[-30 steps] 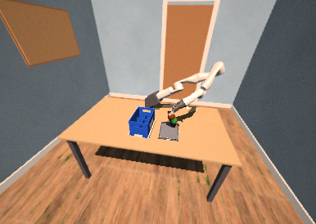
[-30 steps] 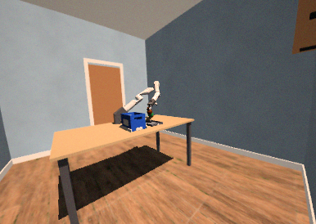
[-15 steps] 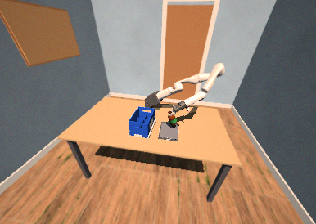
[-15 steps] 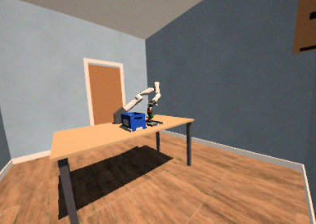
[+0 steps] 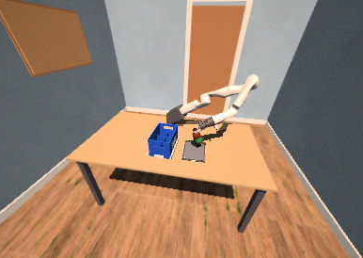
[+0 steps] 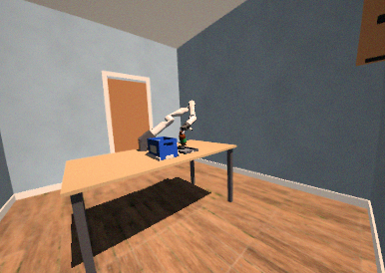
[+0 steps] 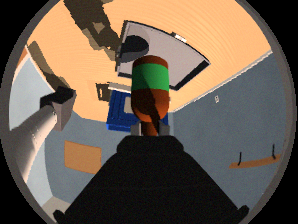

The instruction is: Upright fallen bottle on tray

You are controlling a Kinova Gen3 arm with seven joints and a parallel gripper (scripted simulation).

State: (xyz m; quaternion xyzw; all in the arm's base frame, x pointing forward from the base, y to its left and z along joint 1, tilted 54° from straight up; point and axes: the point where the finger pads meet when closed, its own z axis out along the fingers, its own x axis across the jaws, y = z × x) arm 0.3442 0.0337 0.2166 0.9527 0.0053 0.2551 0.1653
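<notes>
Now: the bottle 10 mm behind my hand, 10 mm to the left of it and 50 mm below it. From my hand the other things lie so: blue crate 50 mm ahead, 270 mm to the right, 120 mm below; then tray 30 mm ahead, 10 mm to the left, 190 mm below.
</notes>
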